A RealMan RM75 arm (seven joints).
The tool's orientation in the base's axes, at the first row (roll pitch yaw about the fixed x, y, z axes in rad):
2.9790 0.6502 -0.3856
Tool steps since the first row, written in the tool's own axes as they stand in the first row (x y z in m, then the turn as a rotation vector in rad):
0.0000 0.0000 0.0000 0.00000 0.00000 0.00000
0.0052 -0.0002 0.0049 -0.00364 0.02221 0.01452
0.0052 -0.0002 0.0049 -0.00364 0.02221 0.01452
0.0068 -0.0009 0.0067 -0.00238 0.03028 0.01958
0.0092 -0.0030 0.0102 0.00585 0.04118 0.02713
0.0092 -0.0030 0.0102 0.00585 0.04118 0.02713
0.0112 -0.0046 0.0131 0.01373 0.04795 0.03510
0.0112 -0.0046 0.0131 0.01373 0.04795 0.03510
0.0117 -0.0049 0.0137 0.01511 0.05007 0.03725
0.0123 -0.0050 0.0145 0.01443 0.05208 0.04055
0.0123 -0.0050 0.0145 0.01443 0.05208 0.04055
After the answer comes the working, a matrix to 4 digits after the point.
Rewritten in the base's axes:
0.0000 0.0000 0.0000 0.00000 0.00000 0.00000
0.0009 -0.0010 -0.0070 -0.01783 -0.01895 -0.00634
0.0009 -0.0010 -0.0070 -0.01783 -0.01895 -0.00634
0.0012 -0.0007 -0.0095 -0.02227 -0.02663 -0.01004
0.0014 0.0009 -0.0140 -0.02390 -0.03890 -0.01954
0.0014 0.0009 -0.0140 -0.02390 -0.03890 -0.01954
0.0015 0.0020 -0.0177 -0.02488 -0.04710 -0.02970
0.0015 0.0020 -0.0177 -0.02488 -0.04710 -0.02970
0.0016 0.0022 -0.0185 -0.02578 -0.04937 -0.03195
0.0016 0.0022 -0.0195 -0.02887 -0.05083 -0.03388
0.0016 0.0022 -0.0195 -0.02887 -0.05083 -0.03388

The tool's axes in the first row as the columns of a matrix, in the base's axes (rounded; the answer above uses it unrounded):
0.7375 -0.2804 -0.6144
-0.2994 -0.9512 0.0747
-0.6053 0.1288 -0.7855

